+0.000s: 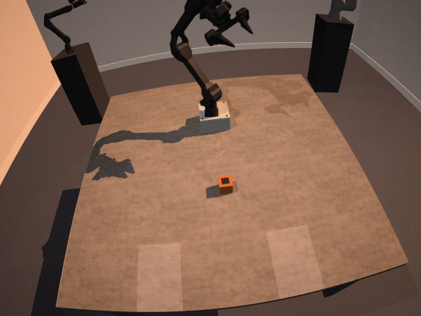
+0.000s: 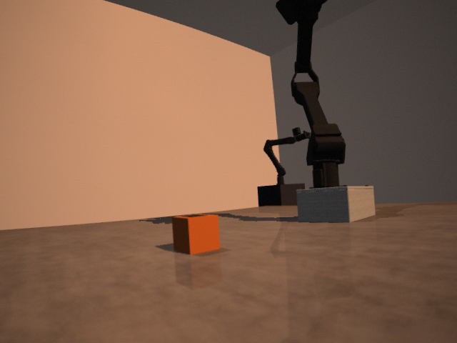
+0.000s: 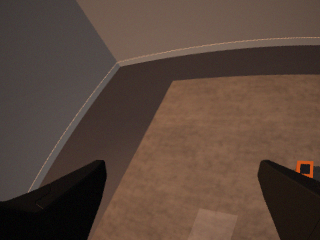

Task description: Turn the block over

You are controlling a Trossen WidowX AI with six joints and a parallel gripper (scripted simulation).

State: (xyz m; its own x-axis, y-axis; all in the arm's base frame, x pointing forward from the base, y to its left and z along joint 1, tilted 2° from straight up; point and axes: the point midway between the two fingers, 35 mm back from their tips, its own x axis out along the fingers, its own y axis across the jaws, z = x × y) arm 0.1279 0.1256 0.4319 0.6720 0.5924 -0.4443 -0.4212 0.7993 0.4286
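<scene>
Right now the orange block is 25 cm ahead of my gripper tip, 9 cm to the right of it and 46 cm below it.
</scene>
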